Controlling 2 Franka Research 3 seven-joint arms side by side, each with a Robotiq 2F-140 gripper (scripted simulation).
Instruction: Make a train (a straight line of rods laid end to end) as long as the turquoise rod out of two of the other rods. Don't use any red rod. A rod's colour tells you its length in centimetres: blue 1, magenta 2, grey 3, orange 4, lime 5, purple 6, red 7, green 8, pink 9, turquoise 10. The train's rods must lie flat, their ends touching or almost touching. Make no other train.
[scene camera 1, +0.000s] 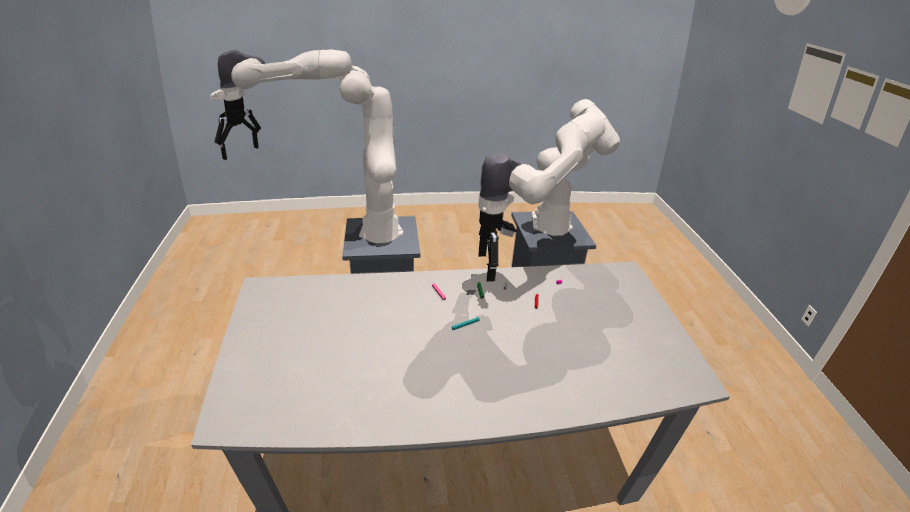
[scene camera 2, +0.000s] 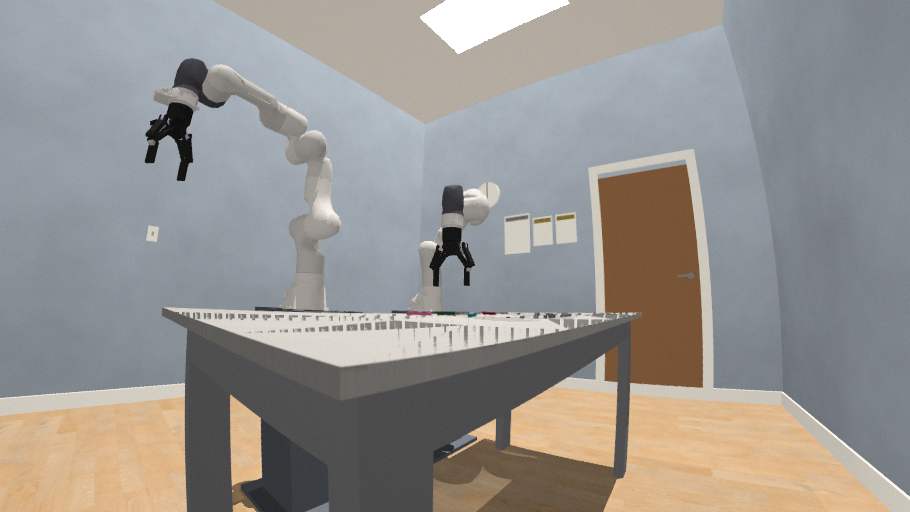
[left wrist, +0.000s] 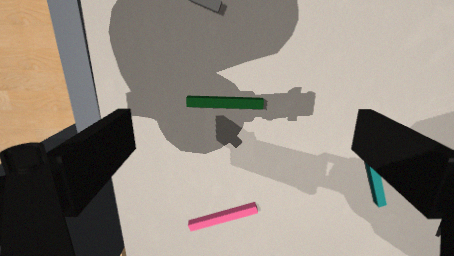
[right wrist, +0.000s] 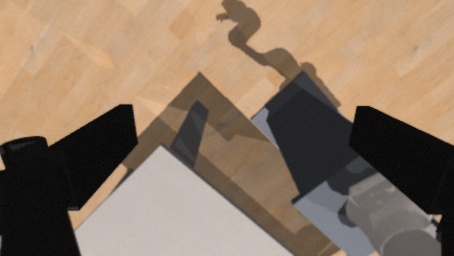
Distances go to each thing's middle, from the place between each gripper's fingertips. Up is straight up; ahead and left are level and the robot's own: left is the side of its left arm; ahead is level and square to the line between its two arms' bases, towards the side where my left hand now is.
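Scene:
Counting from my left hand (scene camera 2: 450, 286), I find the green rod (left wrist: 191, 101) 10 mm behind, 10 mm to the right and 110 mm below. The pink rod (left wrist: 248, 209) is 20 mm behind that same left hand, 160 mm to the right of it and 110 mm below it.
From my right hand (scene camera 2: 166, 172) the pink rod is 750 mm to the left, 430 mm ahead and 410 mm below. As for the green rod, it is 900 mm to the left of my right hand and 430 mm ahead of it, and 410 mm below it.

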